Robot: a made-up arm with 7 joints. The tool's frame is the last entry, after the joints. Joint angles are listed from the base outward.
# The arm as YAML. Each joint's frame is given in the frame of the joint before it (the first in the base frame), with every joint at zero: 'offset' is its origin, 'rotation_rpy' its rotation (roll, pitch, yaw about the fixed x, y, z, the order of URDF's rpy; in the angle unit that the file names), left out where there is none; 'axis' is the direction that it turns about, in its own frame. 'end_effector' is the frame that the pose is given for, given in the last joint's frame.
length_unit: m
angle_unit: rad
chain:
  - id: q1
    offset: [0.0, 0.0, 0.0]
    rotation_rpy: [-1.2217, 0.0, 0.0]
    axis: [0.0, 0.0, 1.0]
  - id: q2
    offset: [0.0, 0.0, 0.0]
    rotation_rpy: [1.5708, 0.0, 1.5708]
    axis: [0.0, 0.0, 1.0]
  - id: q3
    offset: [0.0, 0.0, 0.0]
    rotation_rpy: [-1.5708, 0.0, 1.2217]
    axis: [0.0, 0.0, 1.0]
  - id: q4
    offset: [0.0, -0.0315, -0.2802]
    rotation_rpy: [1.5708, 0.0, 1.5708]
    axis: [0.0, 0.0, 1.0]
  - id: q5
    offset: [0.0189, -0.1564, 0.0]
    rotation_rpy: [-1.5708, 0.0, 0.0]
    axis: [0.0, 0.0, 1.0]
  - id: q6
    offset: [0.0, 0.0, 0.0]
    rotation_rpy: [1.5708, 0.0, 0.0]
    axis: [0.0, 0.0, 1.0]
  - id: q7
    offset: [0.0, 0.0, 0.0]
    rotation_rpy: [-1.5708, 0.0, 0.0]
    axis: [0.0, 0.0, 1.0]
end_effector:
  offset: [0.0, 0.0, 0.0]
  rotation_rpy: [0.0, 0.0, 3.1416]
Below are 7 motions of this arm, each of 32 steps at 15 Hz.
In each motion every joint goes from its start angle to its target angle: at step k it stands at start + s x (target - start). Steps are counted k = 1, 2, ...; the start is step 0. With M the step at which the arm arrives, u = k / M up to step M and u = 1 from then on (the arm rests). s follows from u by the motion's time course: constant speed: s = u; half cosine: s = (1 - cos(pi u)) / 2; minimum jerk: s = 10 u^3 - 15 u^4 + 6 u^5.
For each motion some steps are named. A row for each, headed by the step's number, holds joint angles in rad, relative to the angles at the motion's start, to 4 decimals.
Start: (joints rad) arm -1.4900 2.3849 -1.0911 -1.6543 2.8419 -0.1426 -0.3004
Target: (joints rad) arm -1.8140 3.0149 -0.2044 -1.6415 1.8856 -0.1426 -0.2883
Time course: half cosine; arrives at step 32
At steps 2, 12, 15, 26, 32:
2: -0.0031 0.0061 0.0085 0.0001 -0.0092 0.0000 0.0001
12: -0.1000 0.1945 0.2737 0.0040 -0.2952 0.0000 0.0037
15: -0.1461 0.2841 0.3999 0.0058 -0.4313 0.0000 0.0055
26: -0.2967 0.5769 0.8120 0.0117 -0.8757 0.0000 0.0111
32: -0.3240 0.6300 0.8867 0.0128 -0.9563 0.0000 0.0121

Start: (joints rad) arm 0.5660 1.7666 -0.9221 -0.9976 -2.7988 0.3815 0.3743
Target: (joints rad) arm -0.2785 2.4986 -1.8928 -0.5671 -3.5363 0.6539 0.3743
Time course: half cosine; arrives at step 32
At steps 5, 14, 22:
5: -0.0499 0.0432 -0.0573 0.0254 -0.0435 0.0161 0.0000
14: -0.3399 0.2946 -0.3907 0.1733 -0.2968 0.1096 0.0000
22: -0.6568 0.5693 -0.7550 0.3348 -0.5736 0.2119 0.0000

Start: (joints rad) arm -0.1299 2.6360 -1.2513 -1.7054 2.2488 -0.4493 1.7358
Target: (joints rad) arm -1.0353 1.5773 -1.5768 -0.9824 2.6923 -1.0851 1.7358
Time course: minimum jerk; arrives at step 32
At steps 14, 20, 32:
14: -0.3477 -0.4066 -0.1250 0.2777 0.1703 -0.2442 0.0000
20: -0.6562 -0.7673 -0.2359 0.5240 0.3214 -0.4608 0.0000
32: -0.9054 -1.0587 -0.3255 0.7230 0.4435 -0.6358 0.0000

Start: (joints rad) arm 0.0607 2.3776 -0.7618 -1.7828 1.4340 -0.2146 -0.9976
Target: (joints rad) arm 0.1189 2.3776 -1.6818 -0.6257 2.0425 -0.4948 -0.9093
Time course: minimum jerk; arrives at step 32
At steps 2, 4, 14, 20, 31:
2: 0.0001 0.0000 -0.0020 0.0026 0.0013 -0.0006 0.0002
4: 0.0009 0.0000 -0.0148 0.0186 0.0098 -0.0045 0.0014
14: 0.0224 0.0000 -0.3533 0.4444 0.2337 -0.1076 0.0339
20: 0.0422 0.0000 -0.6668 0.8387 0.4410 -0.2031 0.0640
31: 0.0582 0.0000 -0.9197 1.1568 0.6083 -0.2801 0.0883

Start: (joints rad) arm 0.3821 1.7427 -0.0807 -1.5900 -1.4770 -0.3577 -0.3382
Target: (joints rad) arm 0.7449 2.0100 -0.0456 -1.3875 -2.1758 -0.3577 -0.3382
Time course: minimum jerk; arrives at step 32
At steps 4, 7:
4: 0.0058 0.0043 0.0006 0.0033 -0.0112 0.0000 0.0000
7: 0.0266 0.0196 0.0026 0.0149 -0.0512 0.0000 0.0000

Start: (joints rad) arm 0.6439 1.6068 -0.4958 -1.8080 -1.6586 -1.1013 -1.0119
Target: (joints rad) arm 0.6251 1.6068 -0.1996 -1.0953 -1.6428 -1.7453 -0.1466
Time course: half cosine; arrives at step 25
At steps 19, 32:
19: -0.0163 0.0000 0.2561 0.6161 0.0137 -0.5567 0.7480
32: -0.0188 0.0000 0.2962 0.7127 0.0158 -0.6440 0.8653

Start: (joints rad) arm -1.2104 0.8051 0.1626 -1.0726 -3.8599 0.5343 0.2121
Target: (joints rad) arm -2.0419 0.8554 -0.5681 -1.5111 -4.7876 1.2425 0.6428
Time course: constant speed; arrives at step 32
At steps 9, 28, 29, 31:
9: -0.2339 0.0141 -0.2055 -0.1233 -0.2609 0.1992 0.1211
28: -0.7276 0.0440 -0.6394 -0.3837 -0.8117 0.6197 0.3769
29: -0.7535 0.0456 -0.6622 -0.3974 -0.8407 0.6418 0.3903
31: -0.8055 0.0487 -0.7079 -0.4248 -0.8987 0.6861 0.4172

